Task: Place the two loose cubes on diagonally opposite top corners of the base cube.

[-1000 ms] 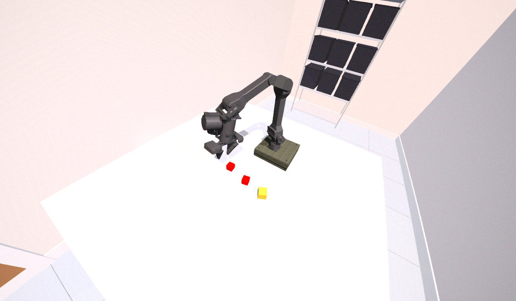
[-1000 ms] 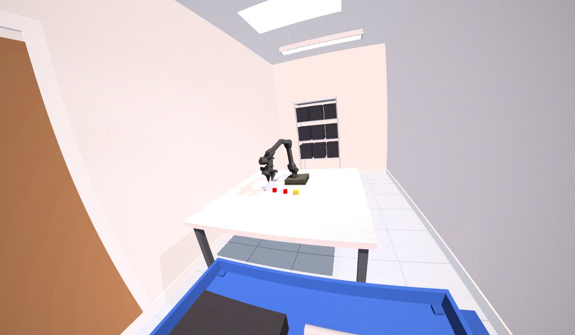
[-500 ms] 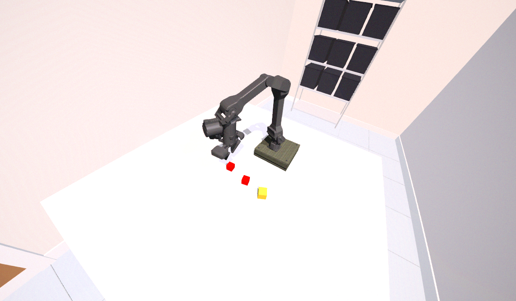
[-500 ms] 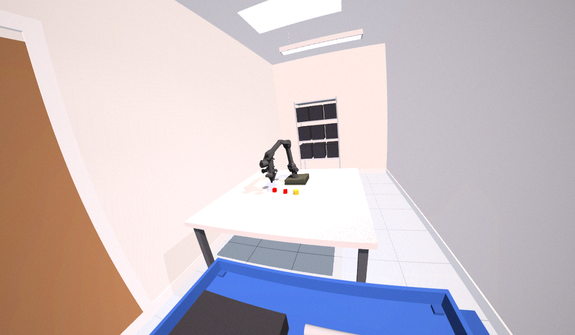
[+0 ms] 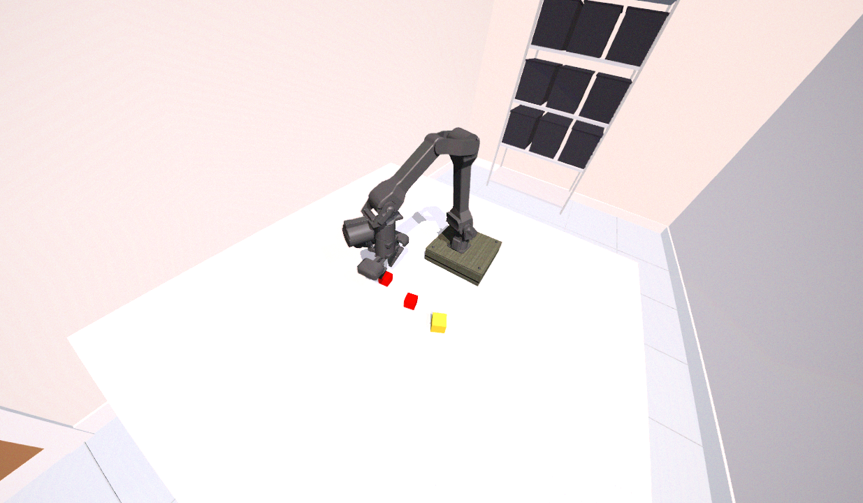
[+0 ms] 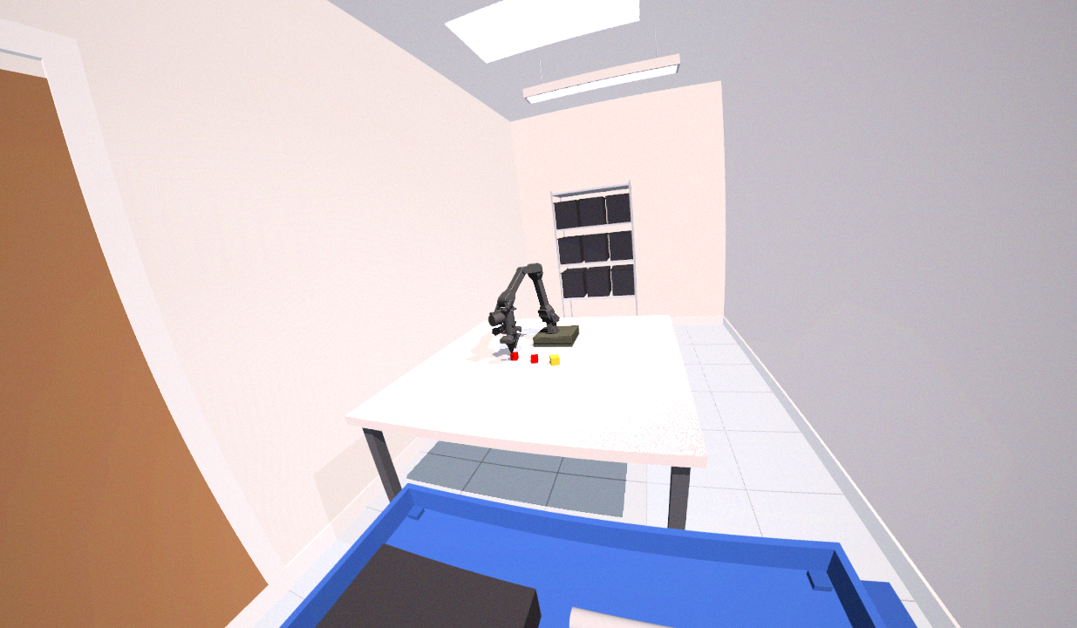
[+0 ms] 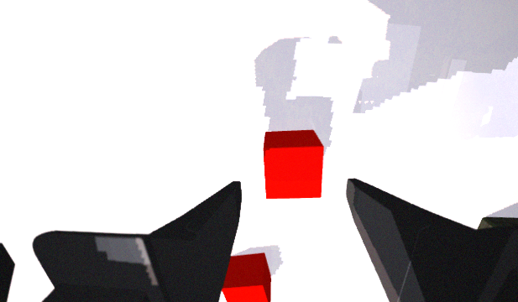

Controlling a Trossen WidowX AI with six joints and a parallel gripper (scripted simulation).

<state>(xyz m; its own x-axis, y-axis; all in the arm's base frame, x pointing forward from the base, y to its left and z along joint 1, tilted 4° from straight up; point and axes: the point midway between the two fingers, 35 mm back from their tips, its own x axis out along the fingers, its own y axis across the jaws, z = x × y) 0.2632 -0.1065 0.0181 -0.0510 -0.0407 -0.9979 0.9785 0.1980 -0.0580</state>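
Now: the red cube 3 cm below my gripper tip. Round my gripper tip: yellow cube (2 cm ahead, 22 cm to the left, 3 cm below).
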